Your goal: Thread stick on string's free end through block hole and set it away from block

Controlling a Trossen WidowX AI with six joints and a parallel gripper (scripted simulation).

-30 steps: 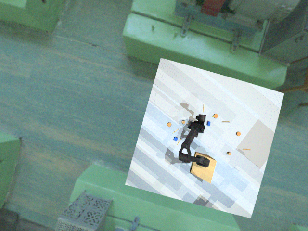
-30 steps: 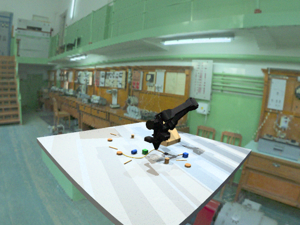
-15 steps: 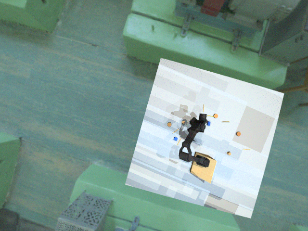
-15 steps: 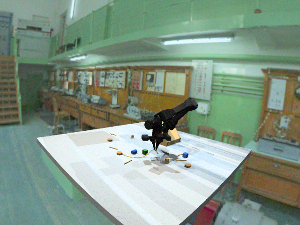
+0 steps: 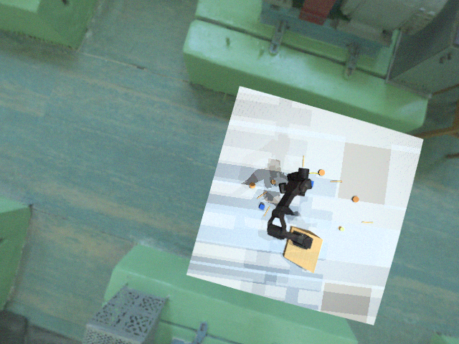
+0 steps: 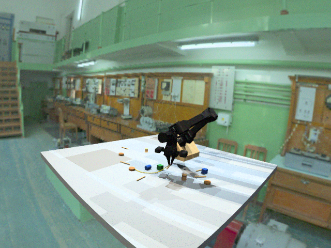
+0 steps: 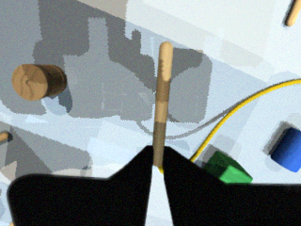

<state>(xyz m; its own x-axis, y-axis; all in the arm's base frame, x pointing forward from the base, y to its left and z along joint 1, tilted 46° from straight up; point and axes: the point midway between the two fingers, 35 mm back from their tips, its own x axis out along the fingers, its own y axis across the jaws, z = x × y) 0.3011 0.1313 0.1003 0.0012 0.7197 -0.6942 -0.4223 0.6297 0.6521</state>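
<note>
The thin wooden stick lies 10 mm ahead of my gripper tip and 10 mm to the left of it. From my gripper tip the other things lie so: blue cylinder (50 mm ahead, 140 mm to the right, 50 mm below); green cube (10 mm behind, 90 mm to the right, 40 mm below); wooden block (10 mm behind, 110 mm to the left, 40 mm below).
</note>
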